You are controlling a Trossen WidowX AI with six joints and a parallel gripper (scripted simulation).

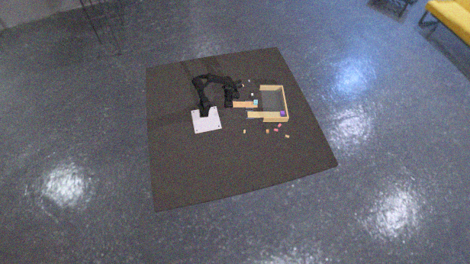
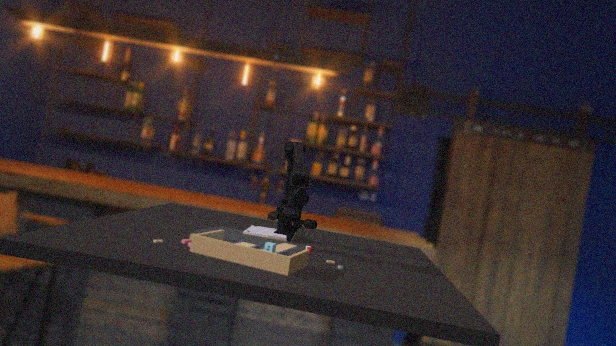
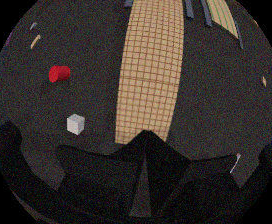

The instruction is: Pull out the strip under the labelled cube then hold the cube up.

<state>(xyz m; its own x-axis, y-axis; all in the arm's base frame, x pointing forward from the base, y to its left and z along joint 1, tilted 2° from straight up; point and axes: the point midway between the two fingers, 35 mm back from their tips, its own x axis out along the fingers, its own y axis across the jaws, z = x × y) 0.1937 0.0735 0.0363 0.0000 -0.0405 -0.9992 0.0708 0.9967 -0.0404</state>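
The red piece lies 100 mm to the left of my gripper tip and 60 mm ahead of it.
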